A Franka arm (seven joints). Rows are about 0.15 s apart.
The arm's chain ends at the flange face. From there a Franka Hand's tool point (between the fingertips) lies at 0.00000 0.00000 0.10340 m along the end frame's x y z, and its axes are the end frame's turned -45 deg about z.
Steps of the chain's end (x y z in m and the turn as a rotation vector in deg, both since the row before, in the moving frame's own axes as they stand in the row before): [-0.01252 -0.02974 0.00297 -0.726 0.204 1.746]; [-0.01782 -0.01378 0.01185 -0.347 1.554 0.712]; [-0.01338 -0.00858 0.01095 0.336 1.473 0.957]
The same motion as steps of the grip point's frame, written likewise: [0.01149 -0.02871 0.00296 -0.658 -0.369 1.746]; [-0.00133 -0.01991 0.01181 -1.344 0.853 0.712]; [-0.00110 -0.01406 0.01091 -0.804 1.279 0.957]
